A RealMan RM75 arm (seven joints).
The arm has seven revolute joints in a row. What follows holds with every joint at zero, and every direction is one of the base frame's. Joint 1 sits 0.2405 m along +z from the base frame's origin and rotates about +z. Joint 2 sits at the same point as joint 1 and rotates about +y. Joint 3 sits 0.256 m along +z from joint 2 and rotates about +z. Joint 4 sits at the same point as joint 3 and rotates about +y. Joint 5 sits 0.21 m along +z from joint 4 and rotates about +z. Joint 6 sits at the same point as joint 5 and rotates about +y. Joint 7 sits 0.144 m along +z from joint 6 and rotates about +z. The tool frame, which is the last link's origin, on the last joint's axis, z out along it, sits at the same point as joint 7; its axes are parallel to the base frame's.
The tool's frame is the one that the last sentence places.
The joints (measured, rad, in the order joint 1, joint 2, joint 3, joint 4, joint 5, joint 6, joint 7), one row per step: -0.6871 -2.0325 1.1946 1.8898 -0.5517 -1.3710 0.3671; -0.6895 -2.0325 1.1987 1.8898 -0.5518 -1.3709 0.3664; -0.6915 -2.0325 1.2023 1.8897 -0.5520 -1.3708 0.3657; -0.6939 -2.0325 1.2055 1.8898 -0.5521 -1.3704 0.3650; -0.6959 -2.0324 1.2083 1.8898 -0.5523 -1.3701 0.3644; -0.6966 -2.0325 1.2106 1.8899 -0.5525 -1.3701 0.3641; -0.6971 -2.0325 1.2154 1.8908 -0.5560 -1.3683 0.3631; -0.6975 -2.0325 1.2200 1.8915 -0.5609 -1.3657 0.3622; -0.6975 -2.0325 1.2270 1.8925 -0.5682 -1.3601 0.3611; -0.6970 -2.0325 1.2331 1.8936 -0.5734 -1.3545 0.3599; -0.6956 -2.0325 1.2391 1.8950 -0.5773 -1.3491 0.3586; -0.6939 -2.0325 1.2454 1.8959 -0.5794 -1.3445 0.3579; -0.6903 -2.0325 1.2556 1.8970 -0.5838 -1.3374 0.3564
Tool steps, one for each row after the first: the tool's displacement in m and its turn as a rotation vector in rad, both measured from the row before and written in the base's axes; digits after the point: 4 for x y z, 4 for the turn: 0.0014 -0.0001 -0.0010 -0.0028 0.0017 -0.0039; 0.0012 -0.0001 -0.0009 -0.0026 0.0013 -0.0032; 0.0013 -0.0001 -0.0007 -0.0019 0.0011 -0.0037; 0.0011 -0.0001 -0.0006 -0.0018 0.0010 -0.0031; 0.0006 -0.0001 -0.0006 -0.0017 0.0009 -0.0017; 0.0014 -0.0005 -0.0012 -0.0039 -0.0009 -0.0053; 0.0015 -0.0005 -0.0012 -0.0042 -0.0021 -0.0060; 0.0022 -0.0007 -0.0017 -0.0052 -0.0036 -0.0094; 0.0018 -0.0005 -0.0013 -0.0031 -0.0030 -0.0076; 0.0013 -0.0005 -0.0012 -0.0022 -0.0024 -0.0061; 0.0009 -0.0004 -0.0012 -0.0020 -0.0003 -0.0047; 0.0010 -0.0008 -0.0021 -0.0045 -0.0013 -0.0065
